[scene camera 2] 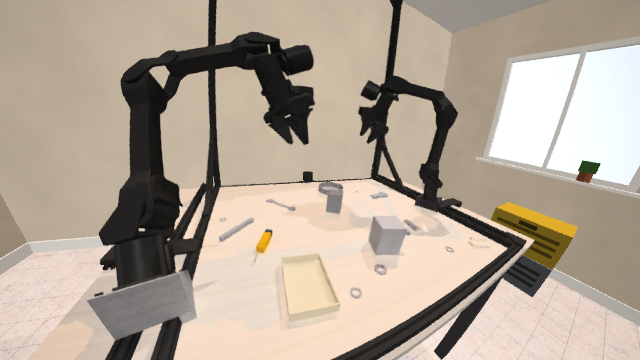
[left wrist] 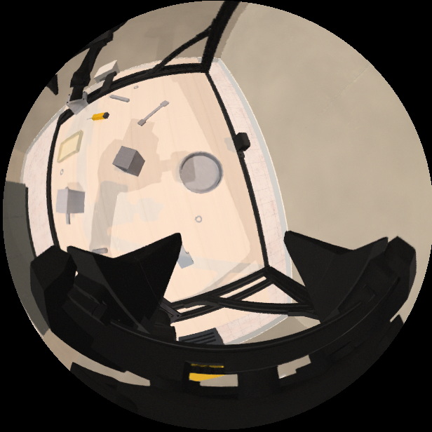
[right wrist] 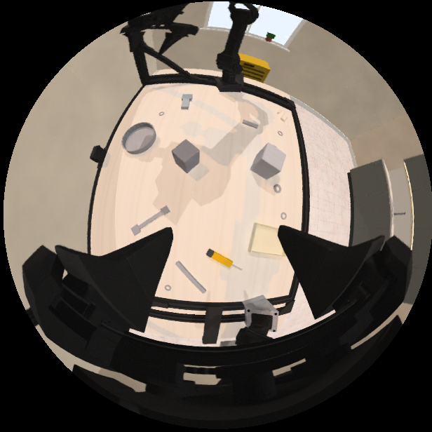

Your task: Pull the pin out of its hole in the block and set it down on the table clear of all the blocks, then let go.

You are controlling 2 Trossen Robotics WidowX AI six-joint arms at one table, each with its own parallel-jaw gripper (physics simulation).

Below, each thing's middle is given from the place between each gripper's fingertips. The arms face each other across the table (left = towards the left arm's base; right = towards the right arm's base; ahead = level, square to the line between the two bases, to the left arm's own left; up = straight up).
I see the round dish [left wrist: 200, 171] 240 mm below my left hand, 110 mm to the right of it and 60 mm behind it. From my left hand the other things lie so: cream tray [scene camera 2: 309, 291] 470 mm to the right, 330 mm ahead, 240 mm below.
Right now my right hand is 190 mm short of the cream tray, 70 mm to the left of it and 230 mm above it. The rest, counted from my right hand: round dish (200 mm behind, 290 mm to the left, 230 mm below).
